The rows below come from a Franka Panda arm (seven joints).
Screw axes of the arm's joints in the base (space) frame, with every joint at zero. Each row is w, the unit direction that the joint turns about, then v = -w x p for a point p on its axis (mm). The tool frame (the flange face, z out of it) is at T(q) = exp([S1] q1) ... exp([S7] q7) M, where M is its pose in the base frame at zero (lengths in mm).
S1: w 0 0 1 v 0 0 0
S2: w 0 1 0 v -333 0 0
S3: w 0 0 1 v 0 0 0
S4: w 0 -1 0 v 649 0 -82.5
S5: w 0 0 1 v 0 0 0
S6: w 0 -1 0 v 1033 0 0
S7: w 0 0 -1 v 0 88 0
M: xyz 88 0 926 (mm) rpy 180 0 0 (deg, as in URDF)
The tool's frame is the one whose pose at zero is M.
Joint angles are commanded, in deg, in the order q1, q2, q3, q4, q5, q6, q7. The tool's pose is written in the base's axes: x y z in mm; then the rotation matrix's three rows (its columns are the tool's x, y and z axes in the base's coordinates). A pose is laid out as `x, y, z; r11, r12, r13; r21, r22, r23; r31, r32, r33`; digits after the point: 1 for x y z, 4 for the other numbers.
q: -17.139 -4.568 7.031 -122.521 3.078 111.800 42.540
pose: 503.9, -85.4, 431.4; 0.5826, -0.8068, -0.0984; -0.8059, -0.5891, 0.0584; -0.1051, 0.0453, -0.9934
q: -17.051 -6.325 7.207 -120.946 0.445 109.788 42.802
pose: 502.2, -85.2, 456.7; 0.6009, -0.7948, -0.0849; -0.7973, -0.6036, 0.0082; -0.0578, 0.0628, -0.9964
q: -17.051 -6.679 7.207 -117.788 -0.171 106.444 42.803
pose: 505.0, -86.1, 480.8; 0.6043, -0.7923, -0.0840; -0.7953, -0.6062, -0.0030; -0.0485, 0.0686, -0.9965
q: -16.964 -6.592 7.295 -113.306 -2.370 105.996 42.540
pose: 516.4, -89.0, 516.5; 0.6215, -0.7831, -0.0222; -0.7829, -0.6200, -0.0513; 0.0264, 0.0493, -0.9984
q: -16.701 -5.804 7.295 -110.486 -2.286 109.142 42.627
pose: 531.4, -88.6, 538.0; 0.6211, -0.7808, 0.0678; -0.7784, -0.6247, -0.0624; 0.0911, -0.0140, -0.9957
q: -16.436 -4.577 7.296 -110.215 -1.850 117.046 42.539
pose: 549.6, -88.3, 542.7; 0.6133, -0.7670, 0.1886; -0.7707, -0.6334, -0.0696; 0.1728, -0.1027, -0.9796
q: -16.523 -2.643 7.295 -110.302 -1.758 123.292 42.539
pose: 565.0, -92.0, 535.1; 0.6003, -0.7561, 0.2607; -0.7684, -0.6357, -0.0741; 0.2217, -0.1559, -0.9626
